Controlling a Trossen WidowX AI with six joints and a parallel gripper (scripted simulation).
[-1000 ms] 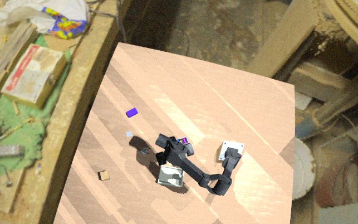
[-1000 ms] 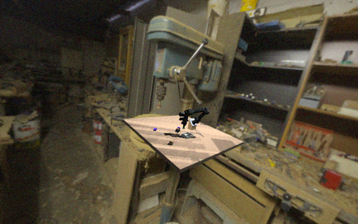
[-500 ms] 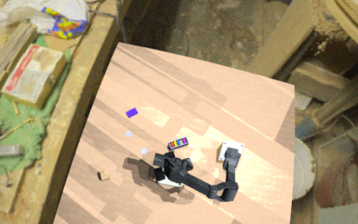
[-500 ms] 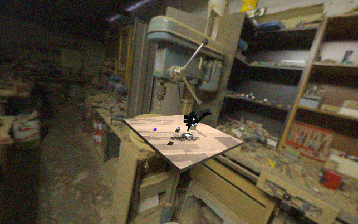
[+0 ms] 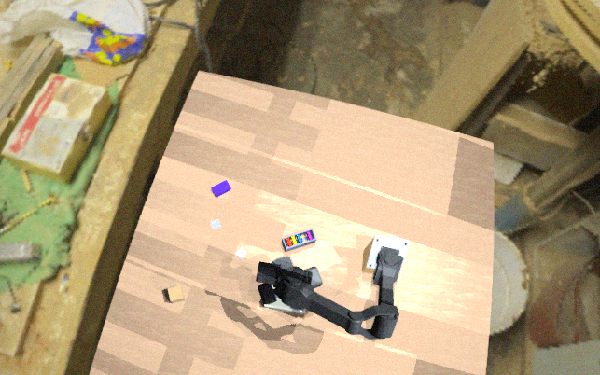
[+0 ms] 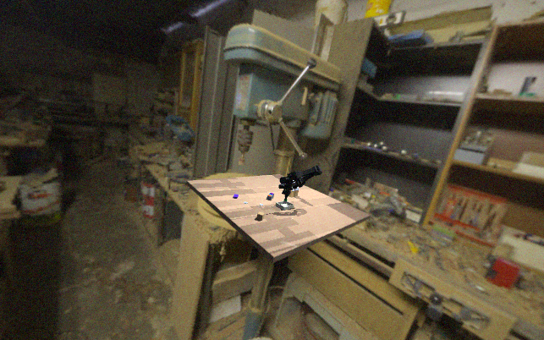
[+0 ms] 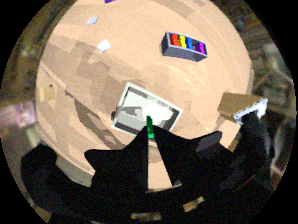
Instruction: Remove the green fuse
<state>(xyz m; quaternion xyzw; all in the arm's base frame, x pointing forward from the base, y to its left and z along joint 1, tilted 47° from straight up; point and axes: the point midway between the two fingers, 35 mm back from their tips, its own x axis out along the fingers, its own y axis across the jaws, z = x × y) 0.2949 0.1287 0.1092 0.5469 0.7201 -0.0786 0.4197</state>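
My gripper tip is 10 mm above the green fuse. Round my gripper tip: purple block: 320 mm to the right, 300 mm ahead, 60 mm below; then brown cube: 350 mm ahead, 80 mm to the left, 50 mm below; then white tray: 70 mm below.
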